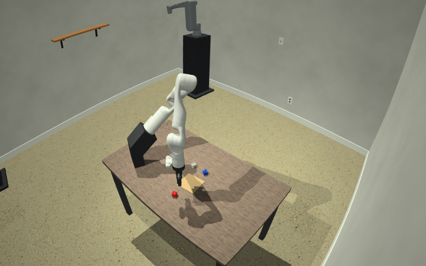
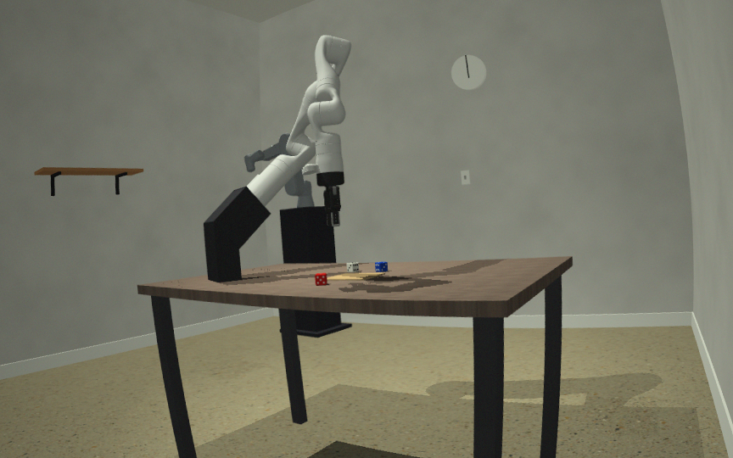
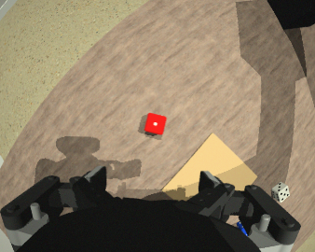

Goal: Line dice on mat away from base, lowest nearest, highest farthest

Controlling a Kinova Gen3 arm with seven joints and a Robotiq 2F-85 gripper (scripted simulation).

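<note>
Right now the tan mat is 40 mm behind my hand, 120 mm to the left of it and 160 mm below it. The rest, counted from my hand: blue die: 40 mm behind, 260 mm to the left, 150 mm below; then red die: 30 mm behind, 30 mm to the right, 150 mm below; then white die: 150 mm behind, 250 mm to the left, 150 mm below.
</note>
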